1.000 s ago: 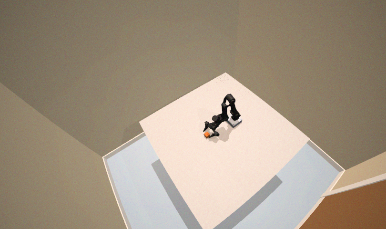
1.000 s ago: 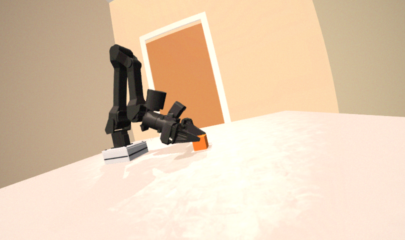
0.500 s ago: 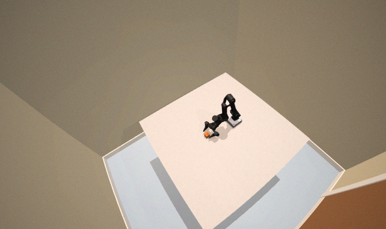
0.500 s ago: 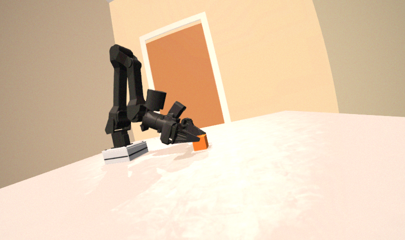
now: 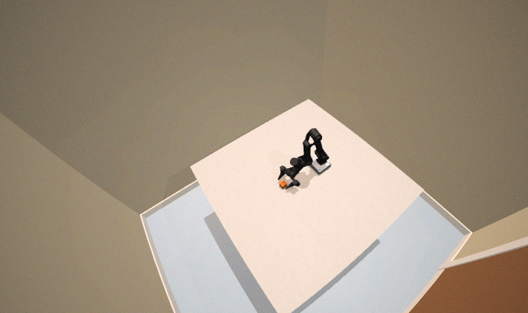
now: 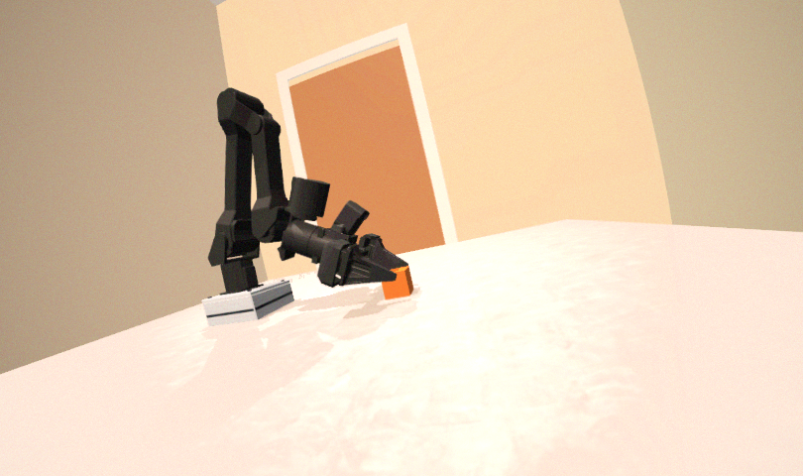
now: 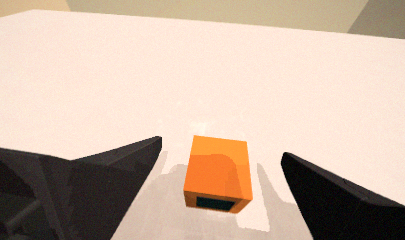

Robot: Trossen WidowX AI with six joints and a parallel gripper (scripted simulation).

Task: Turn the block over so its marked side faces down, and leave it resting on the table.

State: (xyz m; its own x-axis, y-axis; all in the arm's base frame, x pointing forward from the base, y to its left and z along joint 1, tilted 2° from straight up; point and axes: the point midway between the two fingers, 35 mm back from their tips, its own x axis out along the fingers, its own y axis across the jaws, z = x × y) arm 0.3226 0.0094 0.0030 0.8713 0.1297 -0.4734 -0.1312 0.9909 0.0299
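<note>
My gripper tip is now 2 cm past the block and 2 cm above it.
</note>
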